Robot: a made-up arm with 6 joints.
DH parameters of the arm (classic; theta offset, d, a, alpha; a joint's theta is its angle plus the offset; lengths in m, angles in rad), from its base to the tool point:
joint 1: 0 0.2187 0 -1.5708
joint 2: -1.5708 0 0.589 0
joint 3: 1.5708 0.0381 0 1.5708
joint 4: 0 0.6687 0 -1.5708
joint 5: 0 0 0 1.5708
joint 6: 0 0.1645 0 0
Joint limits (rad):
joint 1: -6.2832..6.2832
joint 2: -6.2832..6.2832
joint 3: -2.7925..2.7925
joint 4: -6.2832..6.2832
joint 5: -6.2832..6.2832
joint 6: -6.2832..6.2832
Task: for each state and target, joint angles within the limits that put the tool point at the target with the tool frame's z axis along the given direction. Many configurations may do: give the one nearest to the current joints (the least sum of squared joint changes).
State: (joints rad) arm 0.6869 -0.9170 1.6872 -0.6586 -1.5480 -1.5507
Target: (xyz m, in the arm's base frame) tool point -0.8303 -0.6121 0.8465 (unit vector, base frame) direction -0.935 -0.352 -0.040
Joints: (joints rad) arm 0.7299 -1.5204 1.0795 -0.3978 -1.2010 -1.5507
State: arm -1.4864 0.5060 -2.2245 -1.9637 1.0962 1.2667
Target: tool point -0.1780 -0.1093 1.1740 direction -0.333 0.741 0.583
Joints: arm -2.2064 1.1333 -1.5560 -1.7447 0.8020 1.2667
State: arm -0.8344 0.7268 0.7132 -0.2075 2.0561 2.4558
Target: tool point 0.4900 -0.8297 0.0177 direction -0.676 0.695 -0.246
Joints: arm -1.0378 1.2268 0.9111 -0.3106 2.2947 2.4558
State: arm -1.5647 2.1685 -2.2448 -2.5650 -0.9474 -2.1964
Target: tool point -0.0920 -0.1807 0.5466 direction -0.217 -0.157 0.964
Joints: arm -2.1528 2.4963 -2.7905 -3.3225 -0.5557 -2.1964
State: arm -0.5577 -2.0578 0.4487 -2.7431 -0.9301 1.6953
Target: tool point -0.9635 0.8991 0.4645 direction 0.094 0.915 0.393
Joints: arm -0.6219 -1.5760 0.2844 -1.8765 -0.9918 1.6953
